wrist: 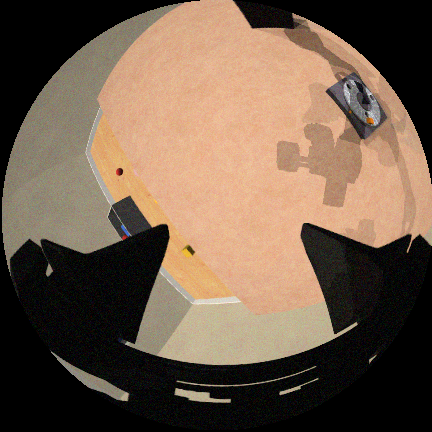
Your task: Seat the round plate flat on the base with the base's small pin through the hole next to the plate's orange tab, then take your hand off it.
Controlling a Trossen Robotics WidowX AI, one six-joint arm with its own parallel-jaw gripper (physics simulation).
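Places are measured from the arm's base along level axes (x ahead, y left, z up), in metres.
Where they show: gripper, between the fingertips: (237, 230).
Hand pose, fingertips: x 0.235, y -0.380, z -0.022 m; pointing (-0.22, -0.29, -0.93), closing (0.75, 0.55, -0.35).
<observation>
After its pixels a point has its place.
The round grey plate (353, 102) {x 0.275, y -0.131, z -0.237 m} lies on the dark square base (335, 93) {x 0.238, y -0.146, z -0.250 m} at the upper right of the wrist view. It looks about flat, but small and slanted. Its orange tab (370, 121) {x 0.321, y -0.136, z -0.223 m} is at its lower edge, with a dark spot beside it. A small orange spot (350, 112) {x 0.284, y -0.154, z -0.248 m} shows at the plate's left edge. I cannot tell whether the pin is through the hole by the tab. My gripper (237, 230) {x 0.235, y -0.380, z -0.022 m} is wide open and empty, well away from the plate and touching neither plate nor base.
Beyond the edge of the pinkish surface (215, 125) {x 0.087, y -0.382, z -0.274 m}, a wooden strip (107, 145) holds a red ball (119, 171), a dark box (131, 212) and a yellow block (188, 250). The arm's shadows fall near the base. A black shape (267, 15) shows at the top edge.
</observation>
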